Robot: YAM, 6 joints.
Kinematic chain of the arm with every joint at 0, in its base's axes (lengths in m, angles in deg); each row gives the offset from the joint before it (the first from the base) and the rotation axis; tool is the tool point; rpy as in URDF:
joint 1: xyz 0 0 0.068 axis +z
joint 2: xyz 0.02 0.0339 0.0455 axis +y
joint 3: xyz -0.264 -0.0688 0 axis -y
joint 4: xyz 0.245 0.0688 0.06 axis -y
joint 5: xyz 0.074 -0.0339 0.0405 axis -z
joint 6: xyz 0.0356 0 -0.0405 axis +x
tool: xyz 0 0 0 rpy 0 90 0
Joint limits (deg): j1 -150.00..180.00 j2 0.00..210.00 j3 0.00..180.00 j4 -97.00..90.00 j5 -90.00..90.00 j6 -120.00..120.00
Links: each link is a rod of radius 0.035 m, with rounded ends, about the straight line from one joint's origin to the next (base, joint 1, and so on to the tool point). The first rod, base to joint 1, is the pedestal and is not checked.
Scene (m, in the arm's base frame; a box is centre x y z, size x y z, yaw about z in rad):
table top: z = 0
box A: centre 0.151 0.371 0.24 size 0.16 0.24 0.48 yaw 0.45
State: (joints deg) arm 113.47 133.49 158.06 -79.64 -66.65 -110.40
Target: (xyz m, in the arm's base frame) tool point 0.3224 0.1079 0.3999
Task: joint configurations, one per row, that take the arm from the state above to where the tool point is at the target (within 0.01 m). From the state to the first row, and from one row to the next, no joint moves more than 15 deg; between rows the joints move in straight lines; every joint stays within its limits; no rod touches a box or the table.
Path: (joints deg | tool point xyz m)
1: 99.14 119.57 152.87 -78.20 -68.94 -112.80 | -0.0937 0.3734 0.4665
2: 84.81 105.65 147.67 -76.76 -71.23 -115.20 | -0.0061 0.3051 0.5276
3: 70.48 91.73 142.48 -75.32 -73.52 -117.60 | 0.0390 0.2122 0.5701
4: 56.15 77.82 137.28 -73.88 -75.81 -120.00 | 0.0366 0.1166 0.5925
5: 41.93 88.19 133.49 -81.59 -69.36 -116.80 | 0.1348 0.1659 0.5425
6: 27.72 98.56 129.70 -89.29 -62.92 -113.60 | 0.2380 0.1609 0.4760
7: 13.50 108.93 125.91 -97.00 -56.47 -110.40 | 0.3224 0.1079 0.3999

